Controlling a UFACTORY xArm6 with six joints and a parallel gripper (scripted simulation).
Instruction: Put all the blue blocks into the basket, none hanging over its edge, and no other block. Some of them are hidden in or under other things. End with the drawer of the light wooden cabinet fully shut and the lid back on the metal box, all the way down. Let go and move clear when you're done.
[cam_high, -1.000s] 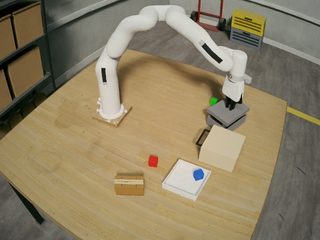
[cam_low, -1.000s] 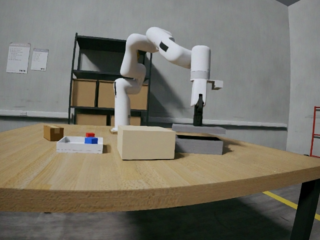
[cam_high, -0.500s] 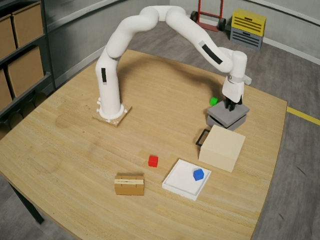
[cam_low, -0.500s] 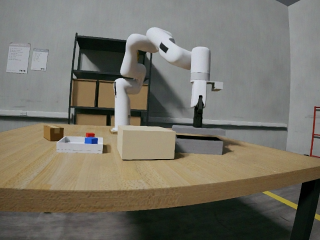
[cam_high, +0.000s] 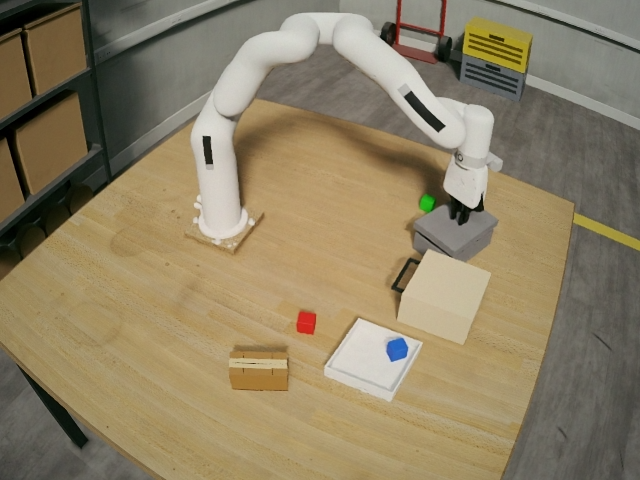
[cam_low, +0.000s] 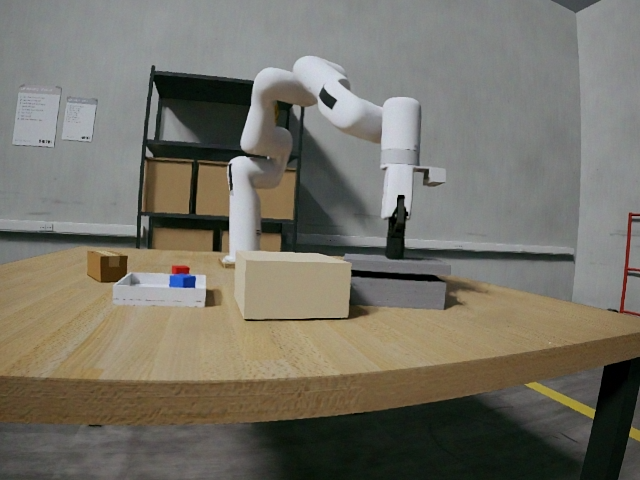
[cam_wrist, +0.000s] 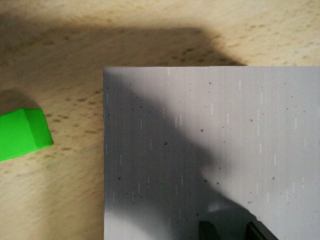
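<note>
My hand is 80 mm above the metal box. The rest, counted from my hand: grey lid (30 mm below); then light wooden cabinet (50 mm ahead, 210 mm to the right, 60 mm below); then white basket (420 mm to the right, 90 mm below).
</note>
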